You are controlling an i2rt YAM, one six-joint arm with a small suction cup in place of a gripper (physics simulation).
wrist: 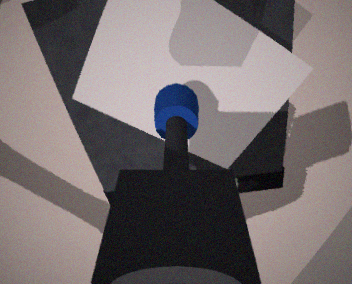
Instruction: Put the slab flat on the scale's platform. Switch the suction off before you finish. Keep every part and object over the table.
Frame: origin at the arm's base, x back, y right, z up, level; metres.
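Seen in the pictures: end effector, tool point: [176, 104].
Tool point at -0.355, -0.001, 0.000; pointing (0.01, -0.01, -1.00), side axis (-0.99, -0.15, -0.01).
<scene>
Offsets run from my tool point to a thing's middle, as dx, dy, dz. "*": to the spot under its first point. Level surfaces: height alone.
The pale, four-cornered slab {-0.010, -0.001, -0.044} [125, 65] lies on the dark platform of the scale {* +0.058, +0.078, -0.047} [107, 145], turned at an angle to it. It looks flat. Its right corner sticks out past the platform's right edge, and its near corner lies close to the front edge. Its far part is cut off by the top of the view. My gripper, a blue suction cup [176, 100] on a dark stem, is over the near part of the slab. The cup's shadow falls on the slab, set off from the cup, which appears apart from it. The cup holds nothing and is open.
The pale table {dz -0.092} [30, 115] shows on both sides of the scale. A dark block-like edge {* -0.113, +0.106, -0.054} [260, 180] shows at the scale's front right. Shadows cross the table at left and right. A greyer area fills the bottom right corner; I cannot tell what it is.
</scene>
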